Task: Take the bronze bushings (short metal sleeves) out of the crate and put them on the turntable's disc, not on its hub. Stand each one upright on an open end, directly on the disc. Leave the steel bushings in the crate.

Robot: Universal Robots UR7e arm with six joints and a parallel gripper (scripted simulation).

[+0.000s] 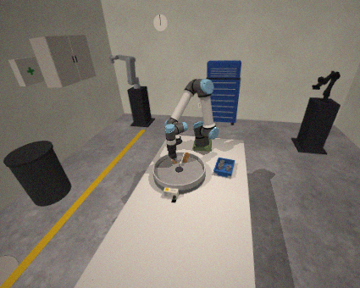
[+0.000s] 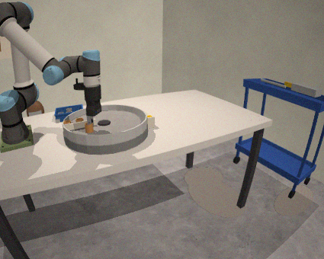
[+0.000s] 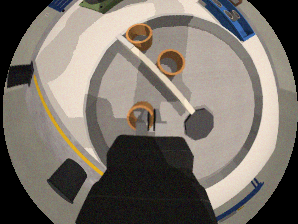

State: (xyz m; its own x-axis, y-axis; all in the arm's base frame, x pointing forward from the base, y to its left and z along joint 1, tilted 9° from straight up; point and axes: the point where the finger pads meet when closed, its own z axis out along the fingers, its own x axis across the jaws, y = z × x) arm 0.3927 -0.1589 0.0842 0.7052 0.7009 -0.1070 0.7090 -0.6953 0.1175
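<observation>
Right now the grey turntable is 8 cm ahead of my hand, 5 cm to the left of it and 4 cm below it. The rest, counted from my hand: blue crate 41 cm to the left, 7 cm below, 5 cm behind.
</observation>
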